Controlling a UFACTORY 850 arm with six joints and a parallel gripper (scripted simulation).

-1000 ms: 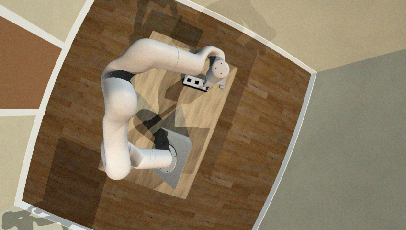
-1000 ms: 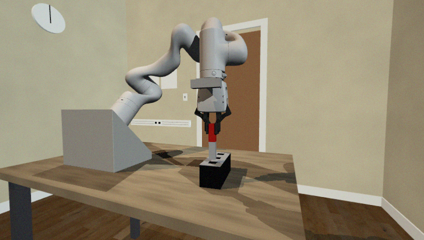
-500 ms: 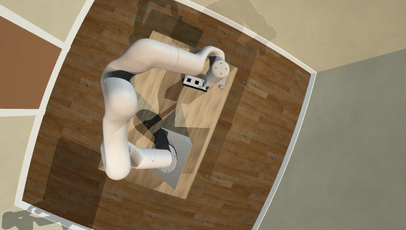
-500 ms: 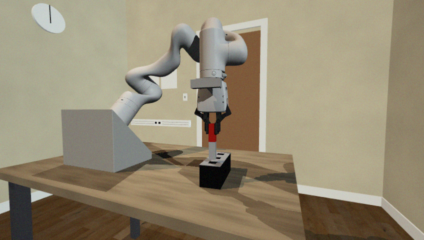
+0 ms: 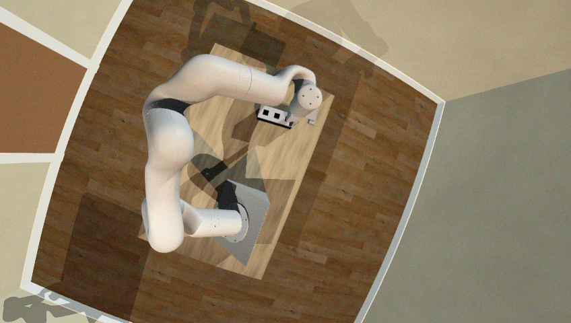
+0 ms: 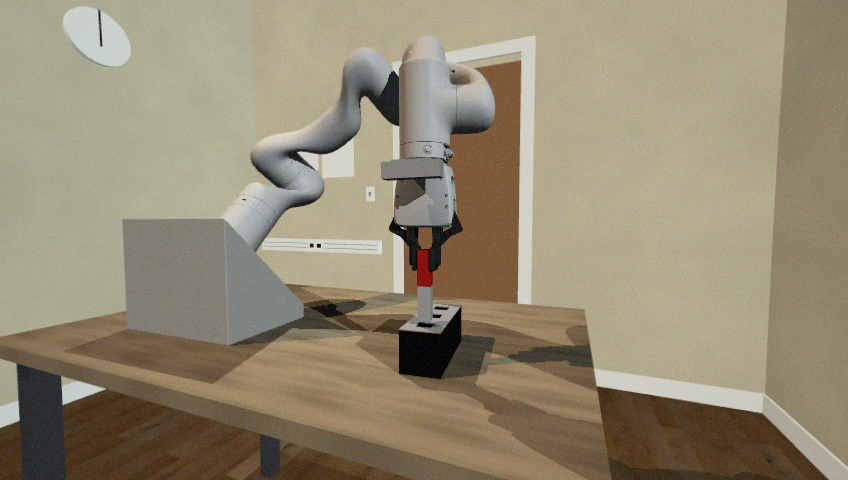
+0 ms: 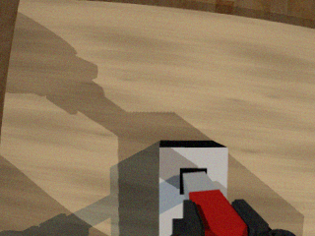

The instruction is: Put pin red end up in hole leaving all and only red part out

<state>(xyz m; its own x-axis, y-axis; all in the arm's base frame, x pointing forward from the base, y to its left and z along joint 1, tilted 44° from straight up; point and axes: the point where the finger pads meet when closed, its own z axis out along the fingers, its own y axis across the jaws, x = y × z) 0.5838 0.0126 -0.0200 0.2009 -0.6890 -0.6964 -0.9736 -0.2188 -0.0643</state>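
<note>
The pin lies 2 cm below my hand. Round my hand: black block: 15 cm below, 6 cm to the left, 1 cm behind.
</note>
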